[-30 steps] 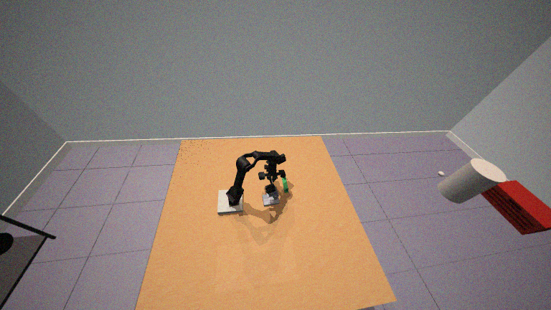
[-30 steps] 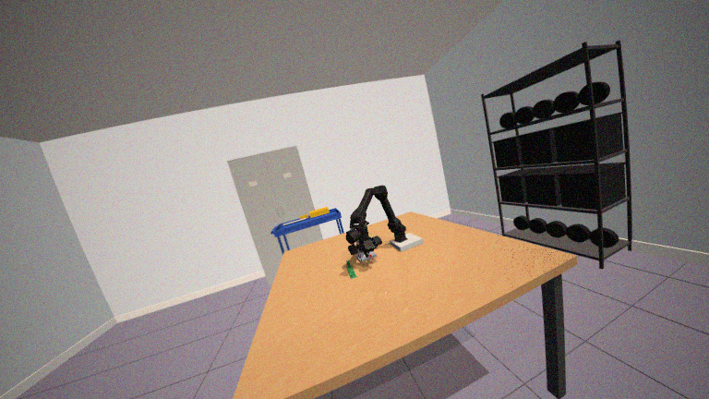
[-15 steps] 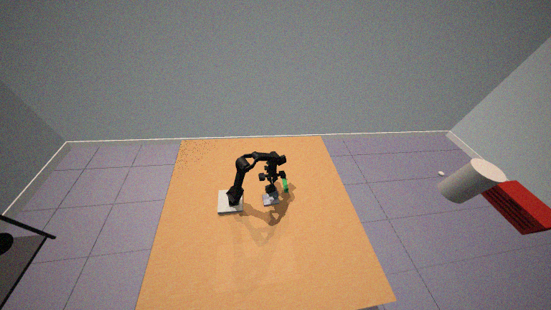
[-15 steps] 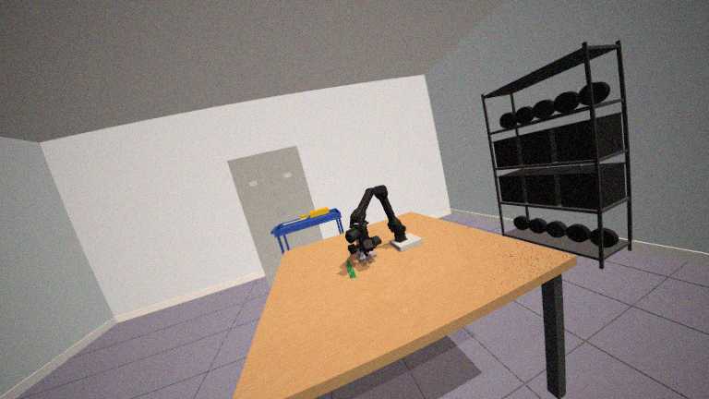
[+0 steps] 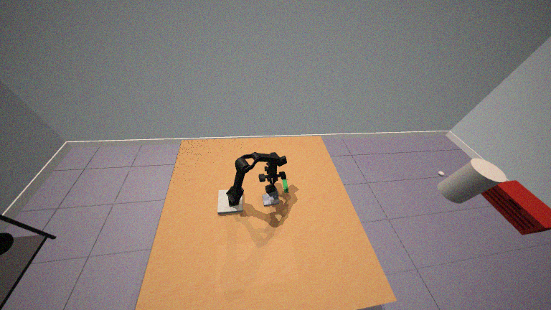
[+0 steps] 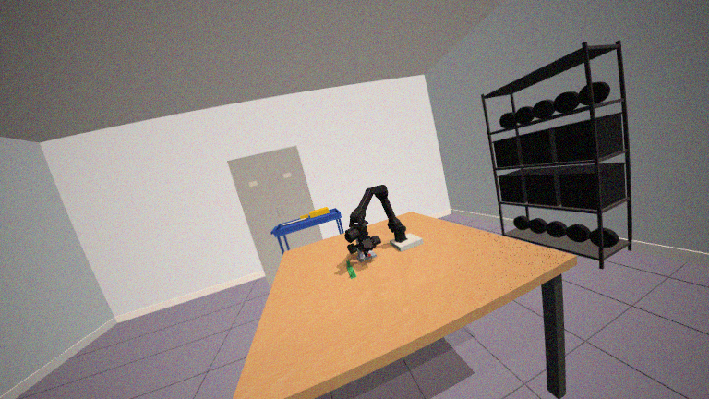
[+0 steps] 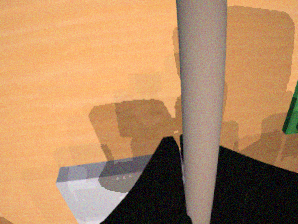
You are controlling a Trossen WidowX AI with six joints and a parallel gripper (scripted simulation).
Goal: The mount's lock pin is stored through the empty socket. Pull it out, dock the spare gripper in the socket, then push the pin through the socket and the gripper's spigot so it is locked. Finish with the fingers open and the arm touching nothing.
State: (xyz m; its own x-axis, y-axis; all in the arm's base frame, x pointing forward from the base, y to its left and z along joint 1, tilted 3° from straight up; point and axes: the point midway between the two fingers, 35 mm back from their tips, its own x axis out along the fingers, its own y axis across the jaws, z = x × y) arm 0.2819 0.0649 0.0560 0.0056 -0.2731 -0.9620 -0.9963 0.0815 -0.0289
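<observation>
My gripper tip is 20 mm past the grey mount and 90 mm to the left of it. Round my gripper tip: spare gripper 30 mm behind, 90 mm to the right, 70 mm above; then green strip 110 mm ahead, 10 mm to the left, 20 mm below.
</observation>
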